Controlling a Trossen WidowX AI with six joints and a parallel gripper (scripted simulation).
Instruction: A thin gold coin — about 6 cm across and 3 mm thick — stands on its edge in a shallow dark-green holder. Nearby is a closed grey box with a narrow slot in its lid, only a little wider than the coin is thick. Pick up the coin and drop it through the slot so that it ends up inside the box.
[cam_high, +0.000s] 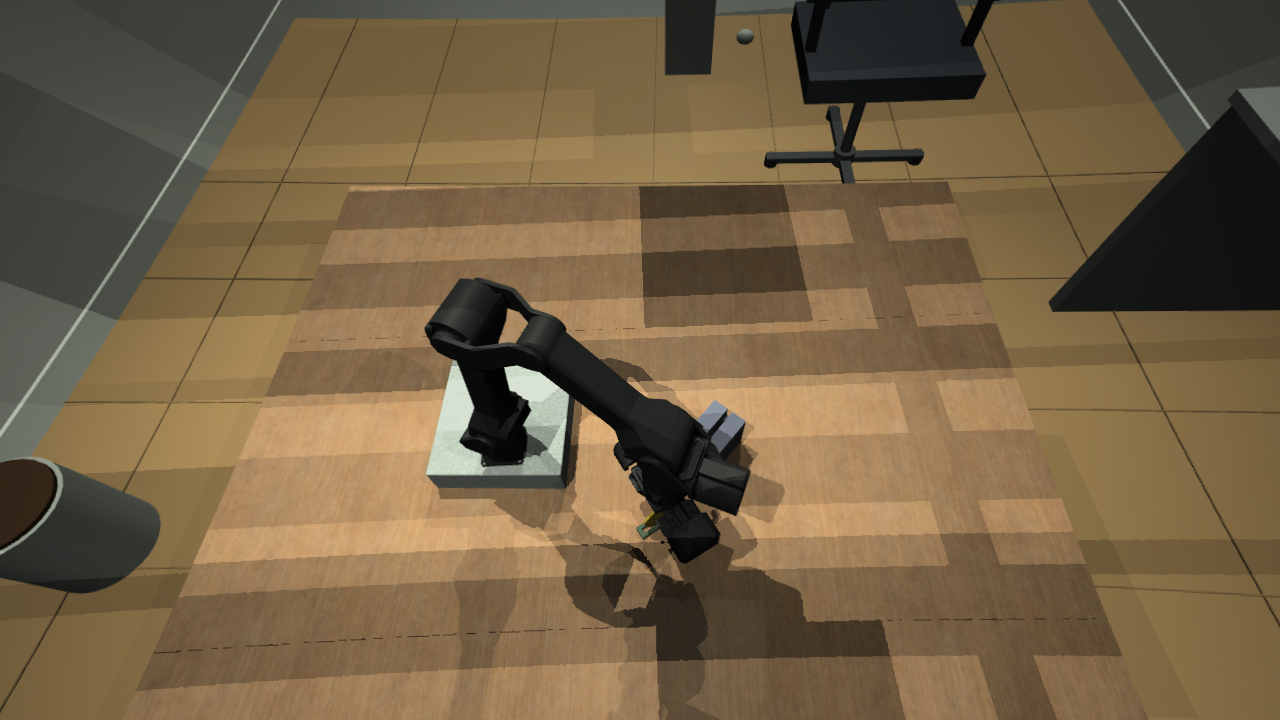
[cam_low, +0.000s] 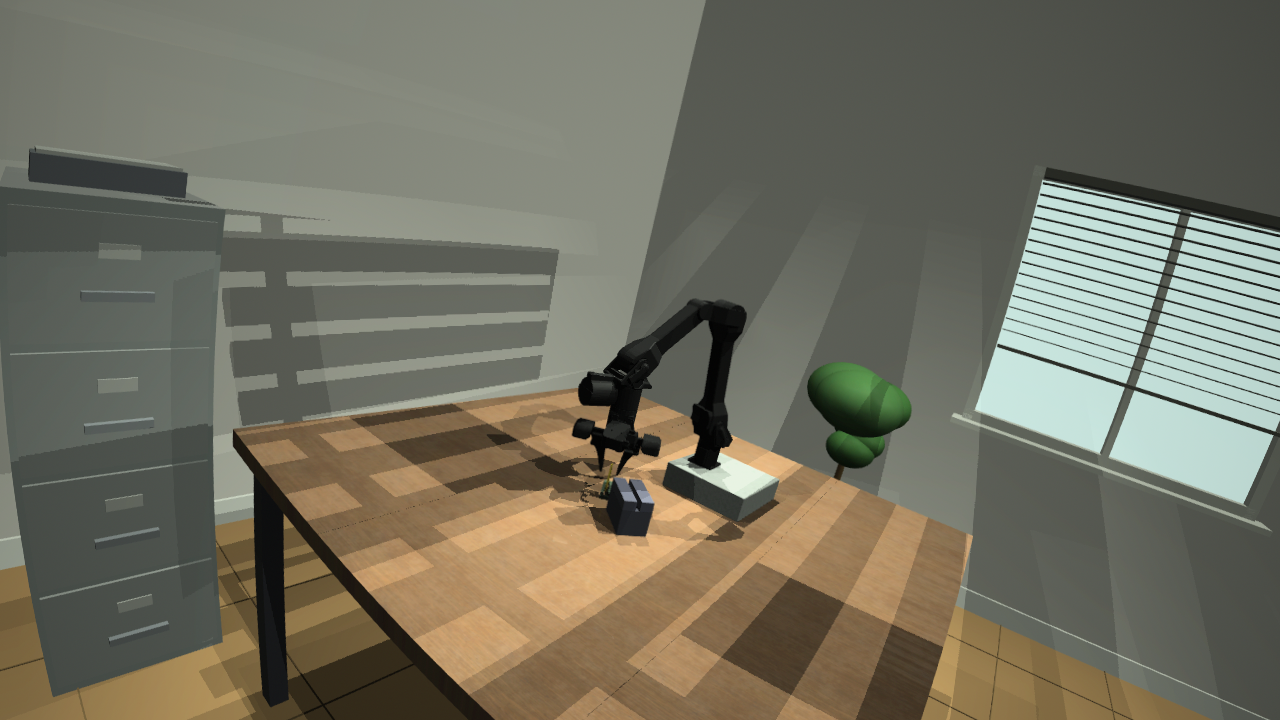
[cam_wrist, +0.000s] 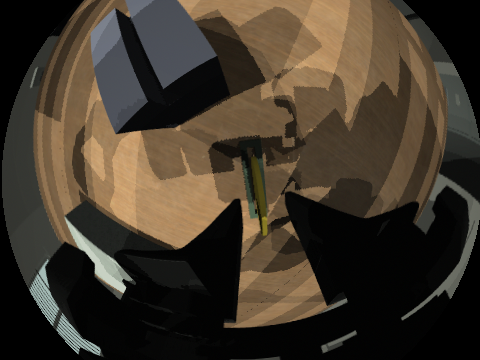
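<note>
My gripper tip is 1 cm above the gold coin.
</note>
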